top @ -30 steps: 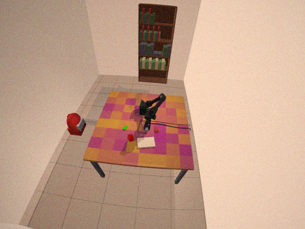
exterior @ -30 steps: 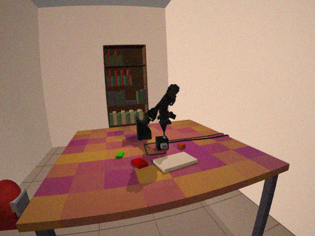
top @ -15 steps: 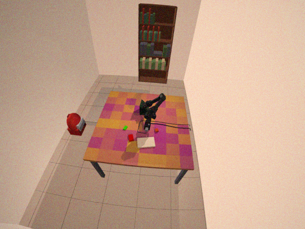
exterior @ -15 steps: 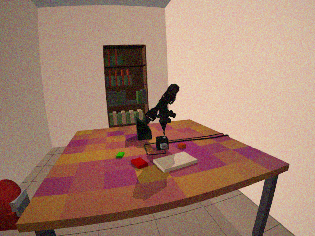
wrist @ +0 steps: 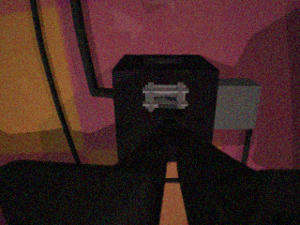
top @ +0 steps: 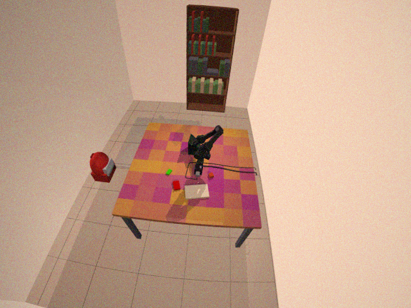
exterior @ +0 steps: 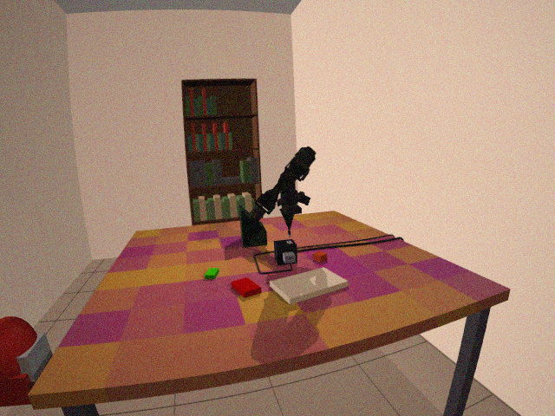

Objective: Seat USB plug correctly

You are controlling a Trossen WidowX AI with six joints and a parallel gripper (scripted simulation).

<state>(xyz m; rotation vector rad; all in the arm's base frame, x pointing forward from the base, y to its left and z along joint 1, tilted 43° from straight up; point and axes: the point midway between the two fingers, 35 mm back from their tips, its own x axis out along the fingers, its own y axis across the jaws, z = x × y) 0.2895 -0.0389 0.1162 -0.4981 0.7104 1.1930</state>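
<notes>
My gripper tip is 2 cm above the dark USB plug. Also, from my gripper tip: orange block (12 cm below, 10 cm to the left, 6 cm ahead); red block (23 cm to the right, 17 cm ahead, 13 cm below); white slab (24 cm ahead, 13 cm below, 4 cm to the right).
</notes>
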